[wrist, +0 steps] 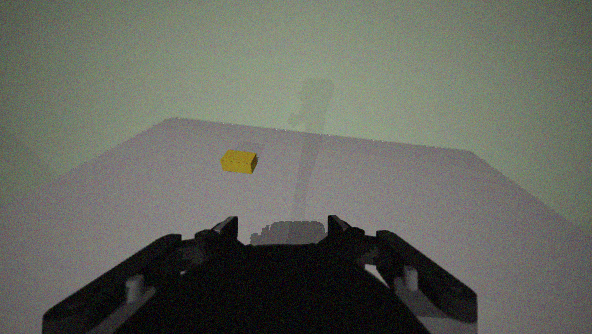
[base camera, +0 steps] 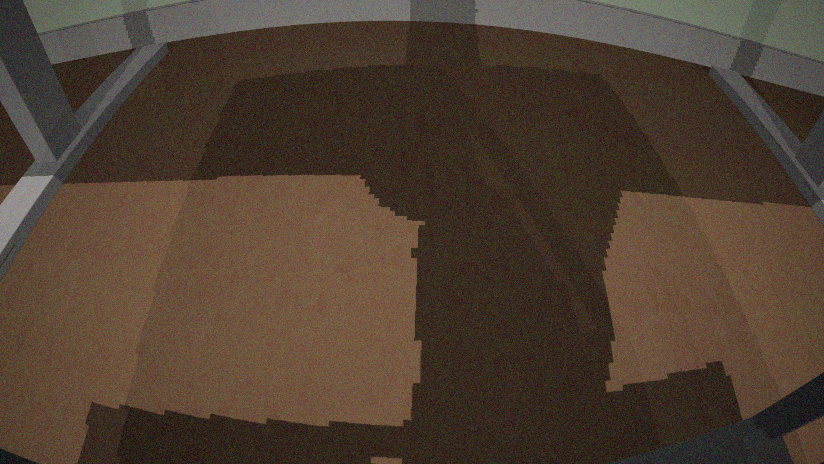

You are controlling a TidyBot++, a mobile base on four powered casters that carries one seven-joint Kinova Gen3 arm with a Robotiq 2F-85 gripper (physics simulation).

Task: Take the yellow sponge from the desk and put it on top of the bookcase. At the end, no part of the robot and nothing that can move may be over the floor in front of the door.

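Places are measured from the arm's base along level axes (x back, y right, z up), in metres.
Pixels of known places: gripper, fingertip midpoint: (wrist: 283, 225).
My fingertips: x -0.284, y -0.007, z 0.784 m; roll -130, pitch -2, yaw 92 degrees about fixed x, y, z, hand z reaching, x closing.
Note:
Behind a point stands the place of what it marks.
The yellow sponge (wrist: 239, 162) {x -0.613, y -0.159, z 0.596 m} lies on the pale desk (wrist: 400, 185) {x -0.585, y 0.390, z 0.553 m}, left of the middle in the wrist view and toward the desk's far edge. My gripper (wrist: 283, 225) {x -0.284, y -0.007, z 0.784 m} is open and empty, above the desk, with the sponge ahead of it and a little to the left, apart from the fingers. In the base camera view the desk's grey legs show at the left (base camera: 109, 103) and right; the sponge and gripper do not show there. The bookcase and the door do not show in these views.
A pale green wall (wrist: 280, 55) {x -0.990, y -0.053, z 0.860 m} stands behind the desk's far edge. In the base camera view a grey skirting board (base camera: 288, 20) {x -0.990, y -0.174, z -0.384 m} runs along the wall's foot, beyond the brown floor (base camera: 276, 288) {x -0.365, y -0.100, z -0.397 m}. Dark shadows lie across the floor, and an arm-shaped shadow crosses the desk top.

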